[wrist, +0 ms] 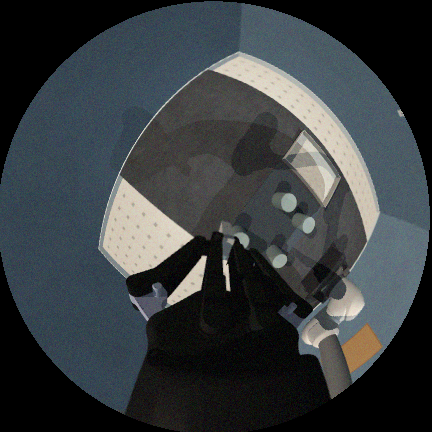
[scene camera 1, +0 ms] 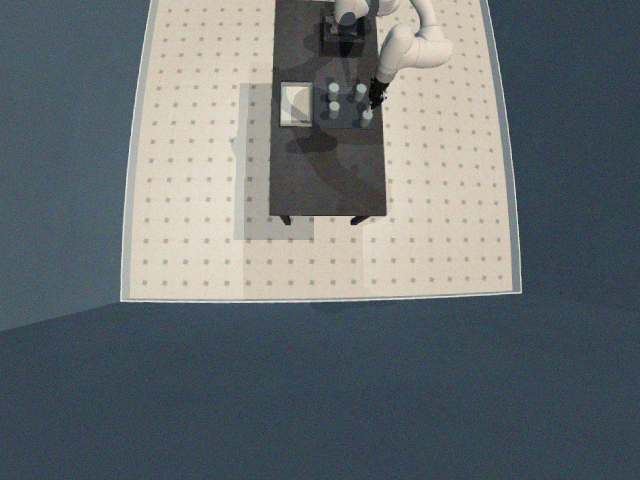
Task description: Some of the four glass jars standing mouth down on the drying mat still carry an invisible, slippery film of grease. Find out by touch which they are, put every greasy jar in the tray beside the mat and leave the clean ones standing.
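Frame: origin at the arm's base, x ahead, y left, z up, level; millimetres.
Seen in the pictures: gripper, between the fingertips: [wrist: 223, 229] [scene camera 1: 369, 111]; arm's base, origin of its link: [wrist: 332, 283] [scene camera 1: 344, 24].
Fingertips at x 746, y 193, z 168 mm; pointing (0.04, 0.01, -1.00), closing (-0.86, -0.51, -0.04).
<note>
Offsets run from my fingertips to a thing's top centre. Level surfaces: height alone.
Four pale green jars stand mouth down on the dark mat {274 mm down} [scene camera 1: 348, 122] [wrist: 256, 215]: the back left jar {203 mm right, 263 mm back, 186 mm down} [scene camera 1: 333, 88] [wrist: 307, 225], the front left jar {184 mm right, 132 mm back, 186 mm down} [scene camera 1: 334, 106] [wrist: 288, 202], the back right jar {27 mm right, 293 mm back, 186 mm down} [scene camera 1: 360, 89] [wrist: 279, 260] and the front right jar {31 mm left, 112 mm back, 186 mm down} [scene camera 1: 367, 115] [wrist: 242, 240]. My gripper [scene camera 1: 370, 108] [wrist: 223, 229] is shut and empty. Its tips show close beside the front right jar's top in the wrist view; their exact height and any contact cannot be told. The pale tray {432 mm right, 156 mm back, 247 mm down} [scene camera 1: 296, 83] [wrist: 304, 182] lies left of the mat, with no jar in it. Grease is not visible.
The dark table {277 mm down} [scene camera 1: 325, 175] [wrist: 185, 105] carries the mat and tray. The arm [scene camera 1: 408, 49] reaches in over the table's right edge. A dark base block [scene camera 1: 341, 48] stands at the back of the table. Arm shadows cross the tray and table.
</note>
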